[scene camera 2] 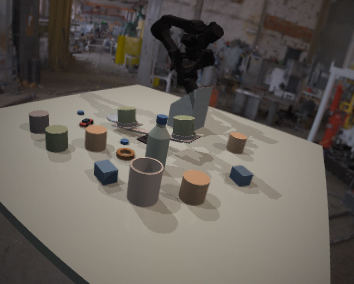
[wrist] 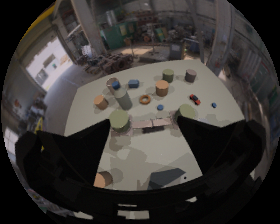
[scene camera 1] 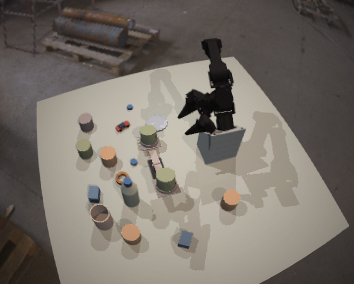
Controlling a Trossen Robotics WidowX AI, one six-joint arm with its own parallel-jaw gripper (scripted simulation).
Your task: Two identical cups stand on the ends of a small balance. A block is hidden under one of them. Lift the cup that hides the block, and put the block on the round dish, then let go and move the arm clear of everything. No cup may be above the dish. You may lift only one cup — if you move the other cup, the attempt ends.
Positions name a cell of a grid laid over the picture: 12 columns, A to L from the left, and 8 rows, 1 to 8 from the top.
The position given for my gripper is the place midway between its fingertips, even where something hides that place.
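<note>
My gripper (scene camera 1: G4), (scene camera 2: G2), (wrist: G5): open, holding nothing. Bottle (scene camera 2: F4). Cup (scene camera 2: E5).
</note>
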